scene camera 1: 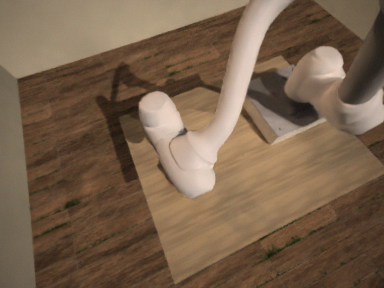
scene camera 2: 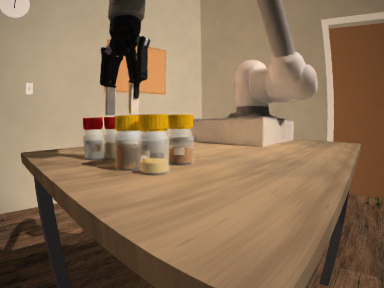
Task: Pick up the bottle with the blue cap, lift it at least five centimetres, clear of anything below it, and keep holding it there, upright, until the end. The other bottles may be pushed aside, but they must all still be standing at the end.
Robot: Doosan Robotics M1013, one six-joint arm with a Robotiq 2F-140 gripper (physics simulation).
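Seen in the pictures: gripper, fingertip midpoint: (scene camera 2: 121,114); arm's base, origin of the base link: (scene camera 1: 295,98).
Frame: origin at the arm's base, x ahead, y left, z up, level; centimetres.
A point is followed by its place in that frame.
The blue-capped bottle does not show in either view. In scene camera 2, my gripper (scene camera 2: 122,105) @(x 71.0, y 8.4, z 1.4 cm) points straight down with its two fingers apart, open and empty. Its pale fingertips reach down to about the level of the caps, behind the front bottles; their lowest ends are partly hidden. A red-capped bottle (scene camera 2: 93,140) @(x 75.0, y 0.2, z -4.7 cm) stands at the left, with a second red-capped bottle (scene camera 2: 109,142) @(x 71.5, y 2.7, z -5.3 cm) partly hidden beside it. Three yellow-capped bottles (scene camera 2: 128,145) @(x 74.6, y 17.4, z -4.7 cm) (scene camera 2: 154,147) @(x 73.1, y 23.6, z -4.7 cm) (scene camera 2: 181,142) @(x 63.4, y 19.9, z -4.8 cm) stand upright in front and to the right. In scene camera 1 the arm hides the gripper and nearly all of the bottles.
The bottles stand close together on the wooden table (scene camera 1: 280,185) @(x 27.9, y 36.1, z -9.6 cm) (scene camera 2: 250,200) @(x 73.4, y 42.6, z -9.6 cm), near its left edge in scene camera 2. The arm's pale base block (scene camera 1: 270,131) @(x 21.3, y 11.6, z -1.7 cm) (scene camera 2: 230,131) @(x 21.7, y 2.4, z -4.8 cm) is at the far side. An arm link (scene camera 1: 187,165) @(x 69.3, y 26.0, z 42.6 cm) covers the bottle area in scene camera 1.
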